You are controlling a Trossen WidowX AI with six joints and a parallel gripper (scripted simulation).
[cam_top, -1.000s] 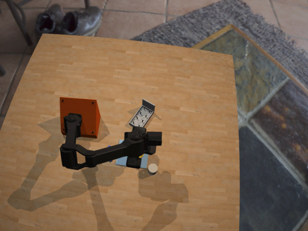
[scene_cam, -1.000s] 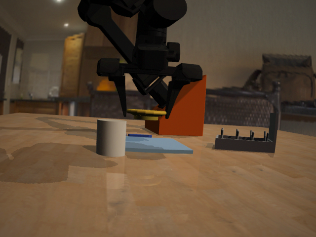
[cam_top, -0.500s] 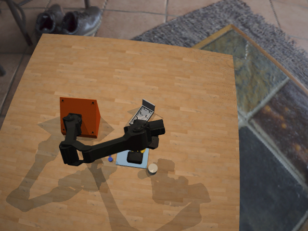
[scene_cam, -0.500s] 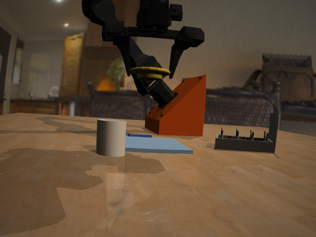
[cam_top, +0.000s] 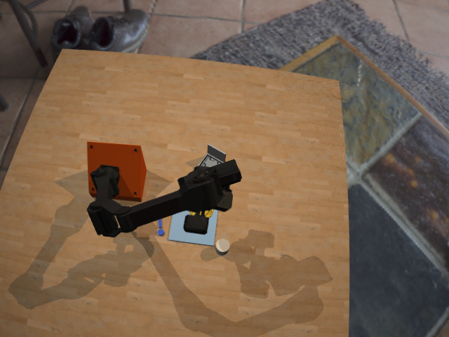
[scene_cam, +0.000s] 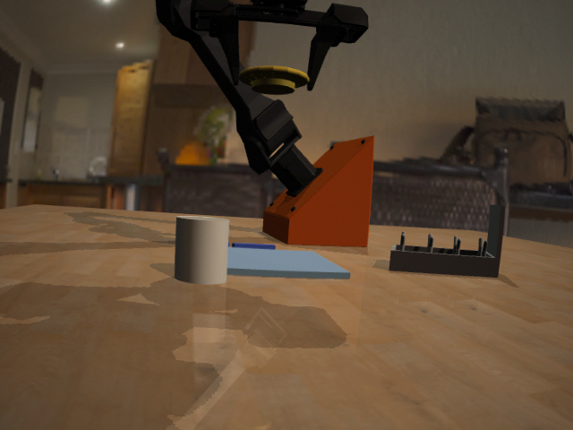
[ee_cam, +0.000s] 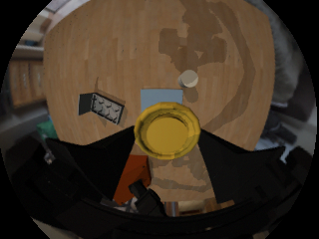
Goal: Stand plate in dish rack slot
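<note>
My gripper tip is 210 mm to the right of the grey dish rack and 160 mm above it. Also, from my gripper tip: blue spoon (180 mm below, 140 mm behind, 10 mm to the right); then beige cup (150 mm below, 80 mm ahead, 60 mm to the right); then yellow plate (10 mm above).
</note>
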